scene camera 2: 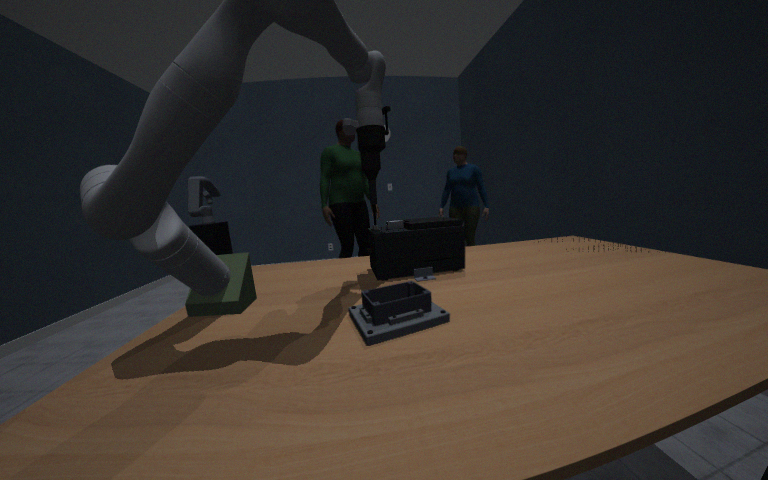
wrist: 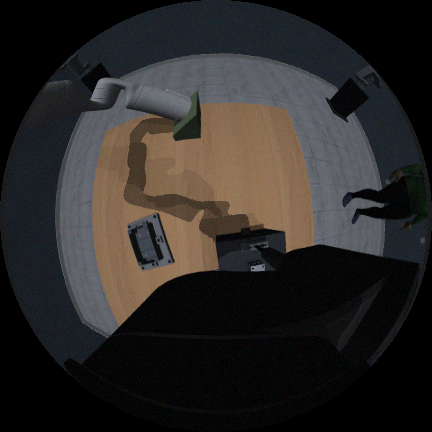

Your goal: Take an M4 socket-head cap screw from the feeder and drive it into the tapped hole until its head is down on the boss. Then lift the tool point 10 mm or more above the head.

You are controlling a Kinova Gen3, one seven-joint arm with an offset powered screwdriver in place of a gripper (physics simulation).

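The black screw feeder (scene camera 2: 419,251) (wrist: 231,252) stands on the table, with a small light block (scene camera 2: 394,224) (wrist: 257,267) on its top. My screwdriver (scene camera 2: 374,220) (wrist: 256,246) points down, its tip at the feeder's top, at the end with the small pickup plate. Contact between tip and feeder is too small to tell. No screw can be made out at the tip. The dark open-topped housing (scene camera 2: 396,306) (wrist: 145,246) sits on a grey base plate (scene camera 2: 437,320) (wrist: 169,252), apart from the feeder. The boss and tapped hole cannot be told apart here.
The arm's green wedge mount (scene camera 2: 247,283) (wrist: 193,126) stands at the table's edge. A small grey bracket (scene camera 2: 423,275) lies before the feeder. A person in green (scene camera 2: 342,175) (wrist: 416,190) and one in blue (scene camera 2: 464,186) stand behind the table.
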